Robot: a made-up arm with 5 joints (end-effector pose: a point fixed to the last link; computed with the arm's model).
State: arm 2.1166 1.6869 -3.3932 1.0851 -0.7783
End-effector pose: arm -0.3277 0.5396 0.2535 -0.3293 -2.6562 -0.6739
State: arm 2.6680 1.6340 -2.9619 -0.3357 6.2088
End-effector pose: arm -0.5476 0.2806 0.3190 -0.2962 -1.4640 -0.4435
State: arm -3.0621 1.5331 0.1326 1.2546 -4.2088
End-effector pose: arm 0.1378 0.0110 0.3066 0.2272 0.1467 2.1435
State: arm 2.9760 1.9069 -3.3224 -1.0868 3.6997
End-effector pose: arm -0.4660 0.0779 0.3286 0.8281 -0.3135 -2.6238
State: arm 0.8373 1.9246 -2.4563 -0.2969 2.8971
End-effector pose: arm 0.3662 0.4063 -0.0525 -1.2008 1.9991 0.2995
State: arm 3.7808 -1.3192 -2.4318 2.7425 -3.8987
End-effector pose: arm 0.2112 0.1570 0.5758 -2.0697 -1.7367 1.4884
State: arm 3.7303 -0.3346 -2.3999 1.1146 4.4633
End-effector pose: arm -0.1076 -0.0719 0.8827 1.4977 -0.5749 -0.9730
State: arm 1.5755 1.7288 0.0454 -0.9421 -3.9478
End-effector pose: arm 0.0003 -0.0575 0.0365 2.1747 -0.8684 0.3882
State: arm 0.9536 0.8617 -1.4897 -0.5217 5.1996
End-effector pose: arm 0.3255 0.4587 0.2650 1.3528 2.1957 1.6672
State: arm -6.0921 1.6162 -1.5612 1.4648 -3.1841
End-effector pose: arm 0.1633 0.0316 -0.1403 0.1891 -1.6119 0.1145
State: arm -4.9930 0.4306 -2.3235 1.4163 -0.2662
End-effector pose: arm 0.1410 0.4893 0.5509 -2.0273 -1.9983 -0.6028
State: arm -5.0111 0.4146 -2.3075 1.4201 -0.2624
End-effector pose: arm 0.1488 0.4834 0.5526 -2.0528 -1.9796 -0.6013
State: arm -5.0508 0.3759 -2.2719 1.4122 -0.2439
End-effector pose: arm 0.1654 0.4698 0.5601 -2.1063 -1.9161 -0.6185
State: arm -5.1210 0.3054 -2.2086 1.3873 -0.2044
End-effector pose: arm 0.1923 0.4442 0.5750 -2.1942 -1.7864 -0.6625
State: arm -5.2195 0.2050 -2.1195 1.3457 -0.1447
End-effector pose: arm 0.2249 0.4048 0.5958 -2.3024 -1.5893 -0.7330
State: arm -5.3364 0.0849 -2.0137 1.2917 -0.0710
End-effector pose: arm 0.2549 0.3540 0.6187 -2.4059 -1.3422 -0.8228
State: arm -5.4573 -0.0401 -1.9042 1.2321 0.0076
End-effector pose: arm 0.2756 0.2989 0.6398 -2.4828 -1.0766 -0.9204
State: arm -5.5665 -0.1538 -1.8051 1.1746 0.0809
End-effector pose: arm 0.2852 0.2484 0.6565 -2.5241 -0.8306 -1.0127
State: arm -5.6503 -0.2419 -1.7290 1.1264 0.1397
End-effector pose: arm 0.2867 0.2103 0.6682 -2.5351 -0.6381 -1.0880
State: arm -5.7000 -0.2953 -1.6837 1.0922 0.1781
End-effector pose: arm 0.2850 0.1880 0.6754 -2.5289 -0.5193 -1.1384
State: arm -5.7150 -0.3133 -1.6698 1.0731 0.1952
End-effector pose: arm 0.2836 0.1810 0.6794 -2.5167 -0.4749 -1.1628
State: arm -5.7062 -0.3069 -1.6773 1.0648 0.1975
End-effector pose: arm 0.2831 0.1843 0.6812 -2.5040 -0.4809 -1.1689
